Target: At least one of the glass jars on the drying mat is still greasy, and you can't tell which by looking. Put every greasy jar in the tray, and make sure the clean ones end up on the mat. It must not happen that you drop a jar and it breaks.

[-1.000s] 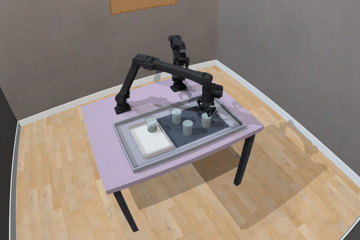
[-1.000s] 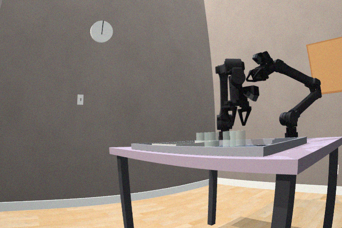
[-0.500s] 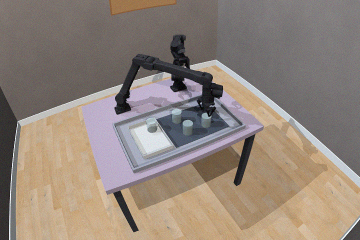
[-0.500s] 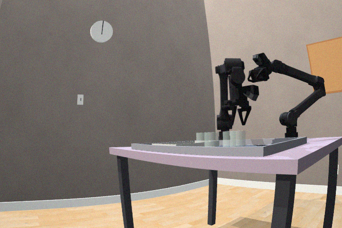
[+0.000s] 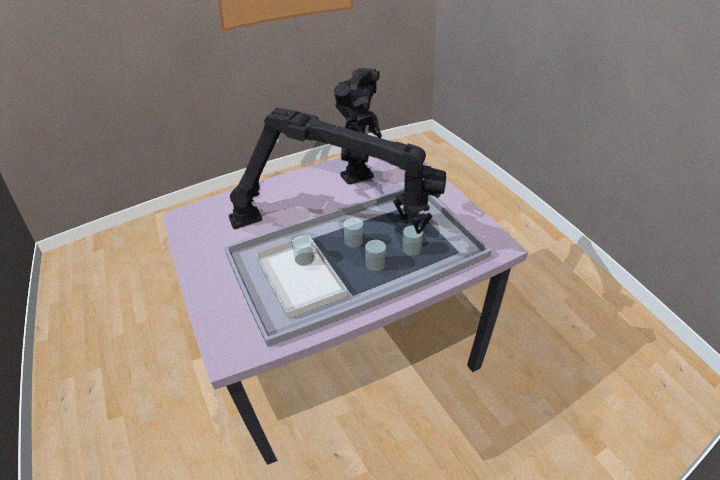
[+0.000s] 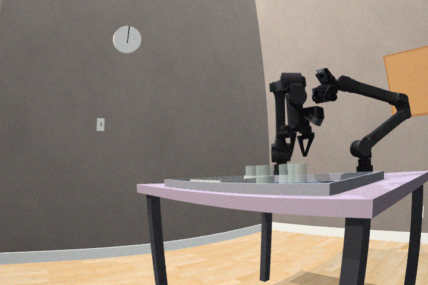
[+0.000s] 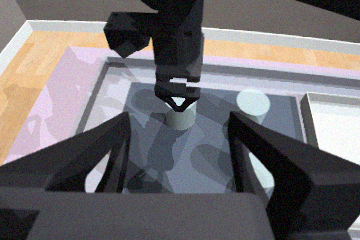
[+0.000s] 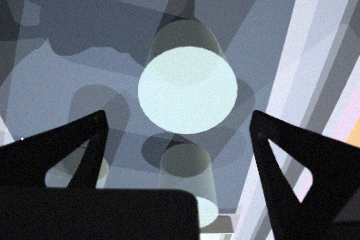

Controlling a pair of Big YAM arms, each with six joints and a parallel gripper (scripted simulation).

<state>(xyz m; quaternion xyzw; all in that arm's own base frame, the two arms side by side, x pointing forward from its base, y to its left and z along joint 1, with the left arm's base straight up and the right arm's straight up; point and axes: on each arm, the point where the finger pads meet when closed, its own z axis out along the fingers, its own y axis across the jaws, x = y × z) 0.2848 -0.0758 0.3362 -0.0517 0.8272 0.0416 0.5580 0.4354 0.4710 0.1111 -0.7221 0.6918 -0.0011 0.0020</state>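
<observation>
Right now my right hand is 9 cm past the white tray, 38 cm to the left of it and 10 cm above it. From my right hand the other things lie so: dark drying mat 6 cm behind, 6 cm to the right, 11 cm below.
</observation>
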